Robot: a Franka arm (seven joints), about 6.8 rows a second.
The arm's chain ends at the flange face. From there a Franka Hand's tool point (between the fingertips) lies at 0.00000 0.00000 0.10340 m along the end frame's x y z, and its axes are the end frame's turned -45 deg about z.
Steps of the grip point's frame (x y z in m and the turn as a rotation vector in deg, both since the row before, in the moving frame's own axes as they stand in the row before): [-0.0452 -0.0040 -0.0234 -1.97 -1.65 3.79]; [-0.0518 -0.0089 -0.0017 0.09 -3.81 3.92]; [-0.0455 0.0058 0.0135 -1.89 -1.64 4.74]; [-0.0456 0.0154 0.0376 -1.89 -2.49 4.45]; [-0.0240 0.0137 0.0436 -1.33 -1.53 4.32]
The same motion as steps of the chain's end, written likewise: [-0.0350 0.0245 -0.0233 -2.56 0.23 3.79]; [-0.0378 0.0258 -0.0015 -2.63 -2.76 3.92]; [-0.0282 0.0318 0.0136 -2.50 0.18 4.74]; [-0.0204 0.0376 0.0378 -3.10 -0.42 4.45]; [-0.0069 0.0230 0.0437 -2.02 -0.14 4.32]
